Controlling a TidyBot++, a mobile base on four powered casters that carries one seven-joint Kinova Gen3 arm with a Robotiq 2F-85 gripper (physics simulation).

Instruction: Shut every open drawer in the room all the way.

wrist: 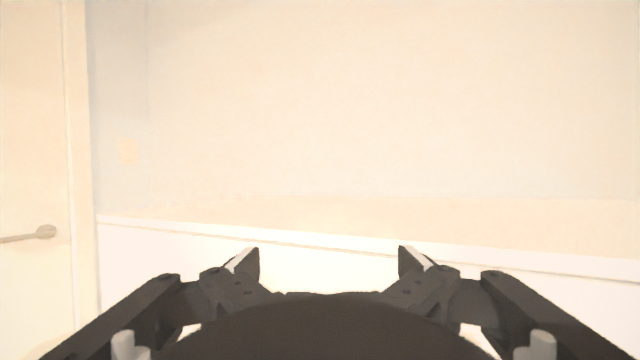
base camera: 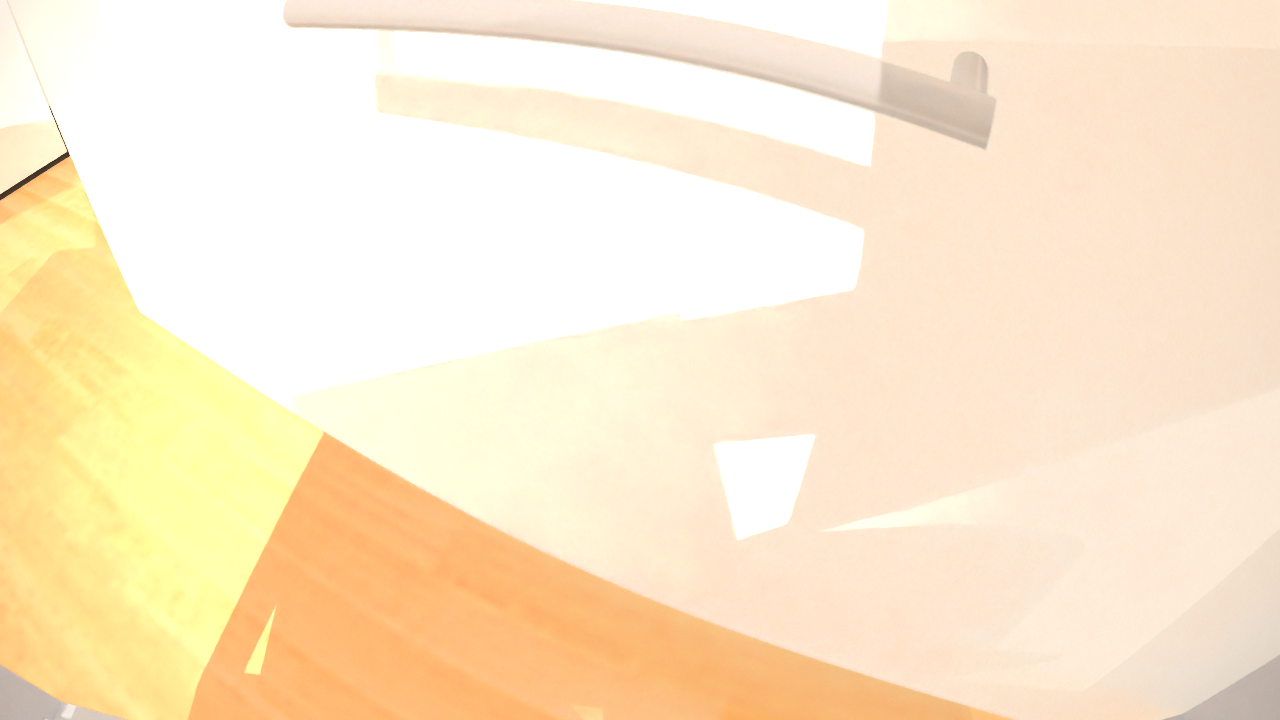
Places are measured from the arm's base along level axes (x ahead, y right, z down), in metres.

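Pixels of known places: gripper, fingertip midpoint: [wrist: 328, 261].
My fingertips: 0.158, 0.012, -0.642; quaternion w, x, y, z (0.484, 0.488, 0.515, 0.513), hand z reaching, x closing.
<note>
Behind a point stands the place of what it marks, as x, y, z.
A pale drawer front [base camera: 1029, 313] @(0.227, 0.099, 0.145) fills much of the base camera view, close to the base, with a long grey bar handle [base camera: 626, 31] @(0.236, 0.001, 0.089) across its upper part. Its lower edge shows above the wood floor; how far this drawer stands out cannot be told. In the wrist view, a white cabinet [wrist: 150, 260] @(0.407, -0.263, -0.565) runs across the lower part, its top edge sloping down to the right. My gripper [wrist: 328, 261] @(0.158, 0.012, -0.642) is open and empty, with its fingertips in front of the cabinet's upper part in that view. The cabinet's lower part is hidden in the wrist view.
Wood floor [base camera: 447, 608] @(0.277, -0.093, 0.396) shows below and left of the drawer front, with bright light patches. A door [wrist: 32, 125] @(0.839, -0.920, -0.884) with a lever handle [wrist: 45, 231] @(0.823, -0.876, -0.536) stands at the left in the wrist view. A plain wall [wrist: 375, 100] @(0.743, 0.192, -0.915) rises behind the cabinet.
</note>
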